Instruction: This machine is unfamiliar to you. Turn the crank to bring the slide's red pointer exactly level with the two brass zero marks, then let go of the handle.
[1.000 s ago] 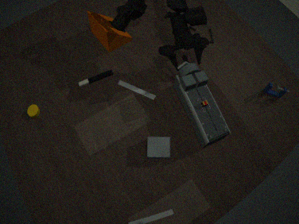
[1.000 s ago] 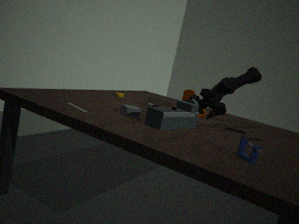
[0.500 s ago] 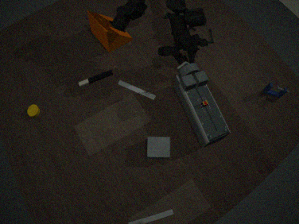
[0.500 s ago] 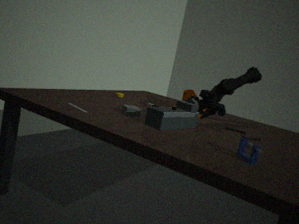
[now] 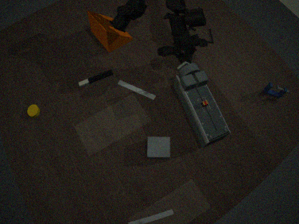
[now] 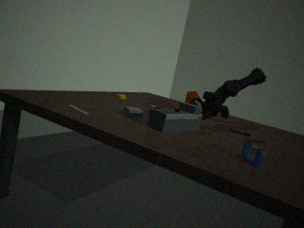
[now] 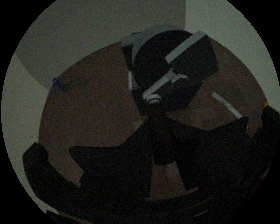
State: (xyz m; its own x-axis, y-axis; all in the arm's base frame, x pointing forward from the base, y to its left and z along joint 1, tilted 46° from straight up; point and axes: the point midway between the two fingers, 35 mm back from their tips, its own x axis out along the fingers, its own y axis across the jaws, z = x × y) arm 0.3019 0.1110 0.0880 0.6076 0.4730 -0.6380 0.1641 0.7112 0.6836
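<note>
The red pointer is 160 mm ahead of my gripper tip, 50 mm to the right of it and 40 mm above it. Round my gripper tip: grey block: 250 mm to the right, 200 mm ahead, 30 mm below; yellow disc: 600 mm to the right, 150 mm behind, 40 mm below; black-and-white marker: 330 mm to the right, 160 mm behind, 40 mm below.
</note>
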